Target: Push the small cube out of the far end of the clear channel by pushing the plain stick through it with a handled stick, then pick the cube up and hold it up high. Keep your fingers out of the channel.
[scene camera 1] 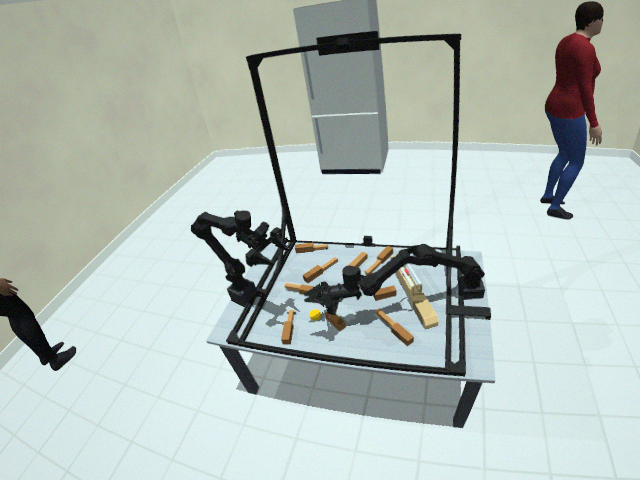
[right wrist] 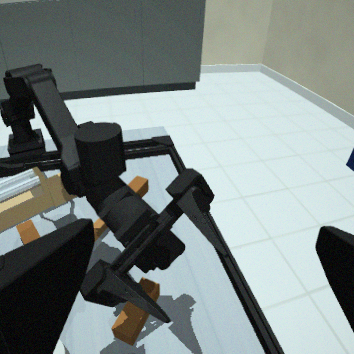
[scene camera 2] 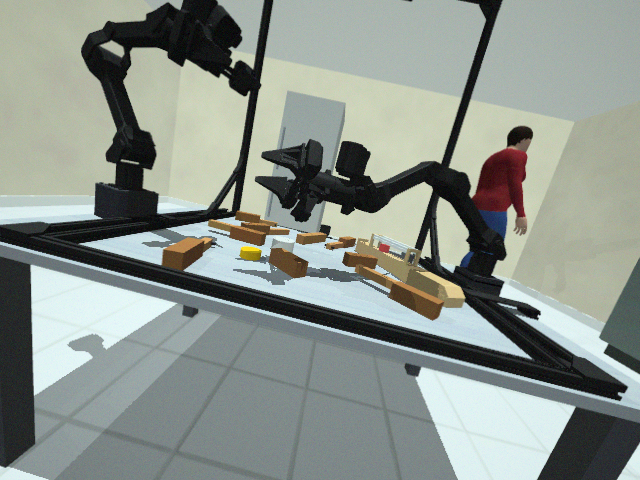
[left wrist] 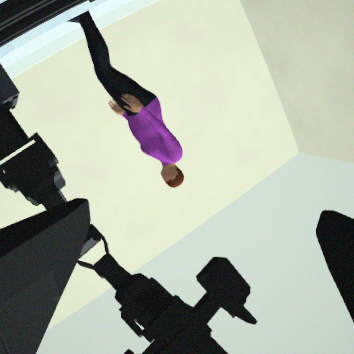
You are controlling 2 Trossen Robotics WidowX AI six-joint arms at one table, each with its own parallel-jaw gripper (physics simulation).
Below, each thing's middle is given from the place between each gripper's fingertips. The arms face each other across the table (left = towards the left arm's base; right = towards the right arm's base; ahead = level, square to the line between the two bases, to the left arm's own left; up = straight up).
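Right gripper: 500 mm to the right of the tan wooden base (scene camera 2: pixel 452 295), 160 mm past it, 340 mm above it.
Left hand: 440 mm to the right of the base, 210 mm past it, 160 mm above it.
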